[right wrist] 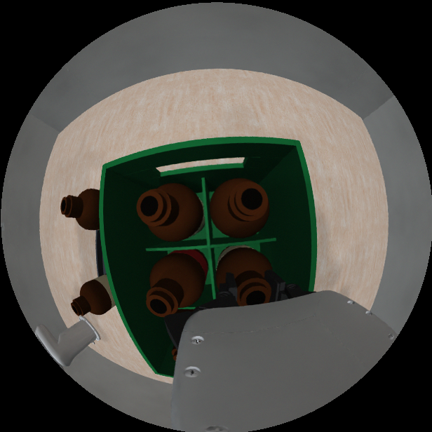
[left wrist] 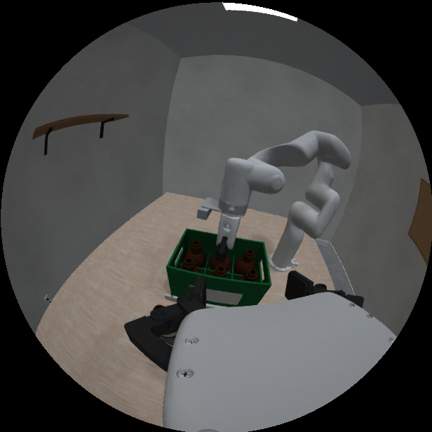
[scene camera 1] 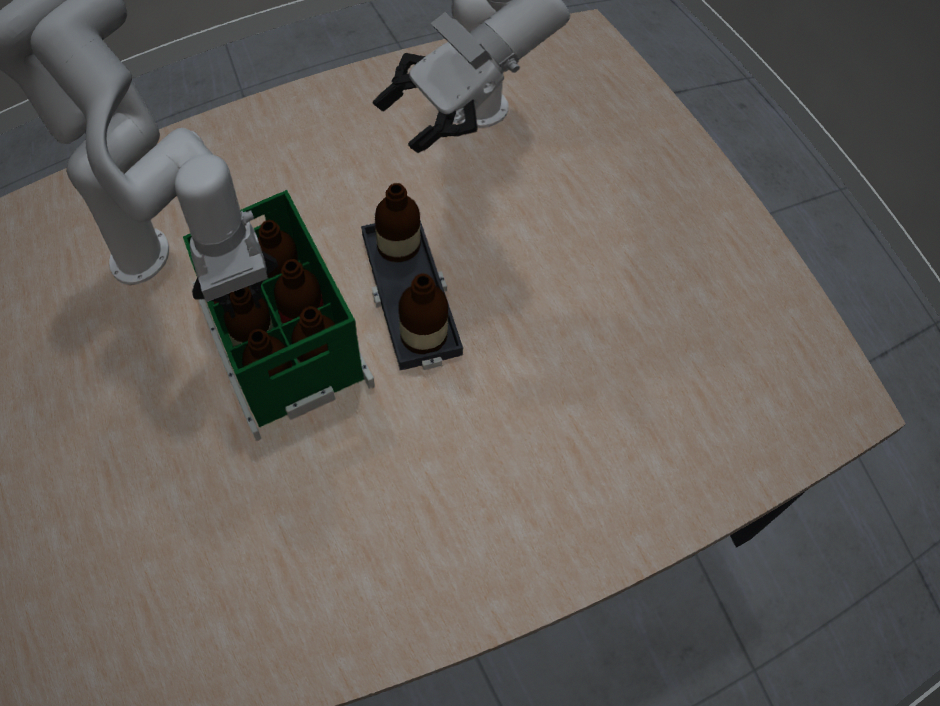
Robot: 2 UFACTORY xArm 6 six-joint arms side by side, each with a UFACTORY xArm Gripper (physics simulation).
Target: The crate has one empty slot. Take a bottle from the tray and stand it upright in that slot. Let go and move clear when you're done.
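Places are measured from the left arm's base along level axes (x back, y left, z down), in metres.
Where they show: left gripper, fingertip midpoint: [scene camera 1: 394, 127]; right gripper, fingertip midpoint: [scene camera 1: 243, 305]; right arm's base, link origin: [scene camera 1: 139, 256].
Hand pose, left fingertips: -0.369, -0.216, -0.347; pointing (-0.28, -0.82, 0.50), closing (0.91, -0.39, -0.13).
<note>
After its pixels a point has its place, as x, y, z.
The green crate [scene camera 1: 340, 364] {-0.567, -0.340, -0.075} [left wrist: 180, 281] [right wrist: 295, 200] has brown bottles in its compartments. My right gripper [scene camera 1: 241, 296] {-0.466, -0.472, -0.126} [left wrist: 220, 256] [right wrist: 247, 283] is down inside the crate and shut on the neck of a brown bottle [scene camera 1: 248, 325] {-0.495, -0.469, -0.114} [left wrist: 219, 262] [right wrist: 243, 265]. That bottle is upright in the middle compartment of the crate's left row in scene camera 1; its base is hidden. The dark tray [scene camera 1: 402, 284] {-0.401, -0.219, -0.005} holds two upright bottles, a rear one [scene camera 1: 398, 218] {-0.350, -0.213, -0.117} and a front one [scene camera 1: 424, 313] {-0.531, -0.207, -0.116}. My left gripper [scene camera 1: 404, 121] {-0.369, -0.216, -0.347} [left wrist: 248, 287] is open and empty, above and behind the tray.
White brackets [scene camera 1: 310, 402] {-0.595, -0.396, -0.027} stand on the table around the crate's foot, and small ones [scene camera 1: 431, 363] {-0.560, -0.202, -0.014} at the tray. The crate's high walls and its neighbouring bottles [scene camera 1: 297, 290] {-0.458, -0.386, -0.125} [right wrist: 177, 282] stand close around my right fingers. The table [scene camera 1: 569, 379] {-0.623, 0.002, 0.000} extends around the crate and tray.
</note>
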